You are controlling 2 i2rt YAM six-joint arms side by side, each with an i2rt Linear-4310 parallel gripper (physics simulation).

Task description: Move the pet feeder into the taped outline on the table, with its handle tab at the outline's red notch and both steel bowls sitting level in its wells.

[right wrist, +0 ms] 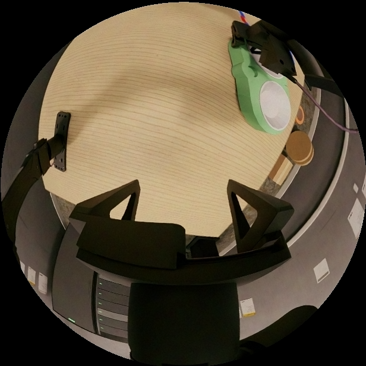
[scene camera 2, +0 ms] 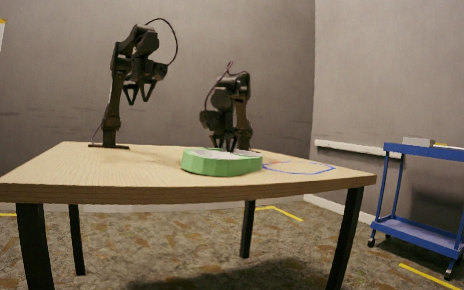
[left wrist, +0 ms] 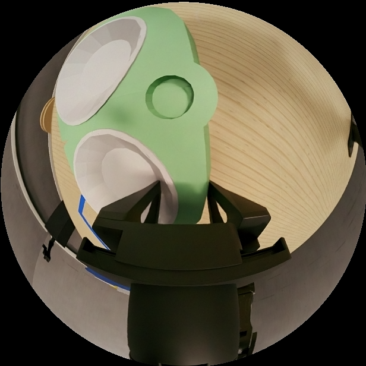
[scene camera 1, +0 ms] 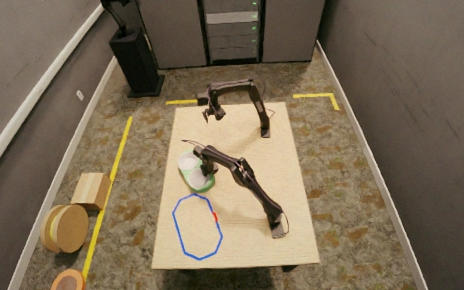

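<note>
The green pet feeder lies on the table above the taped outline in scene camera 1. Its handle tab has a round recess. One steel bowl sits in the far well; the other bowl is partly hidden by my left gripper. That gripper is shut on the feeder's edge, one finger inside the near bowl, one outside the wall. My right gripper is open, empty and high. The blue outline has a red notch.
The wooden table carries both arm bases. A cardboard box and round brown objects stand on the floor at the left in scene camera 1. A blue cart stands beyond the table at the right in scene camera 2.
</note>
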